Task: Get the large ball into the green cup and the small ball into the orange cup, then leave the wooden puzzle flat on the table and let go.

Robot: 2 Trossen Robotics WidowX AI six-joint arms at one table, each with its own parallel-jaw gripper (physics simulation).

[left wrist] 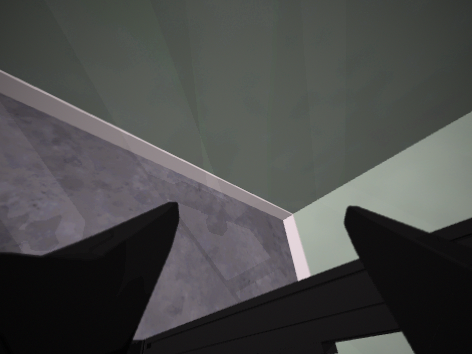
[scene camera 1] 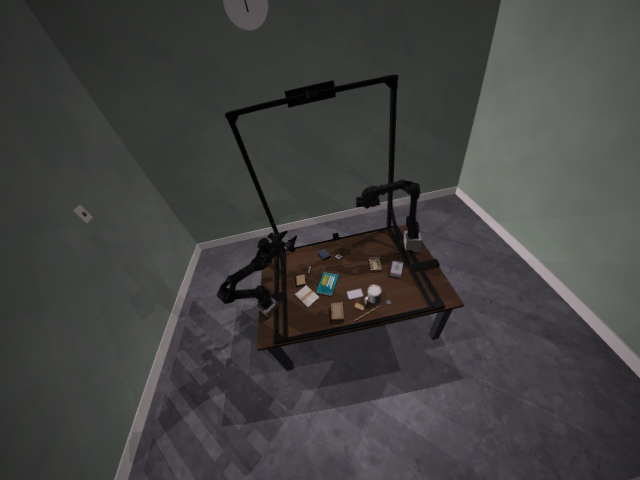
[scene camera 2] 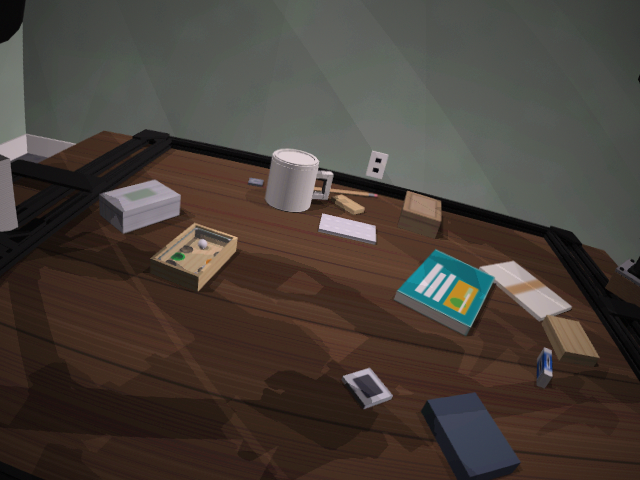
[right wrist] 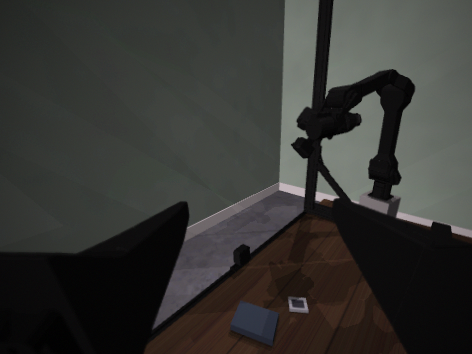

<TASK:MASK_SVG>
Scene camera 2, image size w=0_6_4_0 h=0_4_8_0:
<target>dark blue box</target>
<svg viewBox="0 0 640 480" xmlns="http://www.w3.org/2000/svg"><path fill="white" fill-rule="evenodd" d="M426 401L421 412L457 480L491 480L511 474L521 463L475 392Z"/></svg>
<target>white mug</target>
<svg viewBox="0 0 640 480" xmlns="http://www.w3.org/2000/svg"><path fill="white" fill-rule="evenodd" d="M273 153L265 195L267 204L285 212L303 212L310 208L312 199L328 200L333 173L330 171L318 171L319 160L315 156L294 149L280 149ZM316 178L324 179L321 192L314 191Z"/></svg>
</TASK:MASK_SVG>
